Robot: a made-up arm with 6 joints.
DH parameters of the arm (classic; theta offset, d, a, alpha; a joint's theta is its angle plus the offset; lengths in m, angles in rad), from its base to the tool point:
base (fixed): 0.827 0 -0.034 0
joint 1: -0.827 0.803 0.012 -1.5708
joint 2: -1.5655 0 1.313 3.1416
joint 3: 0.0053 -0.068 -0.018 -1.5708
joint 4: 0 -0.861 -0.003 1.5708
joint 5: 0 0.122 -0.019 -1.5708
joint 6: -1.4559 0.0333 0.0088 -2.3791
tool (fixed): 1.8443 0.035 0 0
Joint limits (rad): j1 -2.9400..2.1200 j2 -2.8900..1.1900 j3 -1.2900..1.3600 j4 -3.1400..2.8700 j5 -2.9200..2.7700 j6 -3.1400..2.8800
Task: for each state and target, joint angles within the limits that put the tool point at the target. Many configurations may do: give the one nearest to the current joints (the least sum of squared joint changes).
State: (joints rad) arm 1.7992 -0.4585 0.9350 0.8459 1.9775 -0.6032
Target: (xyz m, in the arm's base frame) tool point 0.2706 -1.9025 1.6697
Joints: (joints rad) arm 1.7083 -1.3738 0.9092 0.8364 1.9678 -0.5762
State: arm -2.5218 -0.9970 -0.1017 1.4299 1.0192 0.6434
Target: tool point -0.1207 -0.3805 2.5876
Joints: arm -2.0139 -0.2634 0.2705 1.6011 1.0113 0.6301
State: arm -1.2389 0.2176 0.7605 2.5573 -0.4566 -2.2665
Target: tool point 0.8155 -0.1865 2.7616
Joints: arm -0.3897 0.2586 1.1214 2.6129 -0.3904 -2.2263
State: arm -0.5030 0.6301 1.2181 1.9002 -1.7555 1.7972
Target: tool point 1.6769 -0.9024 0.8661
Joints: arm -0.5340 1.1430 0.4650 1.9329 -1.7523 1.8156
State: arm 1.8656 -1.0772 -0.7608 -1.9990 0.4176 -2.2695
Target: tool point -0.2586 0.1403 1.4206
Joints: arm 1.9100 -0.3022 -0.9740 -2.0358 0.4668 -2.2706
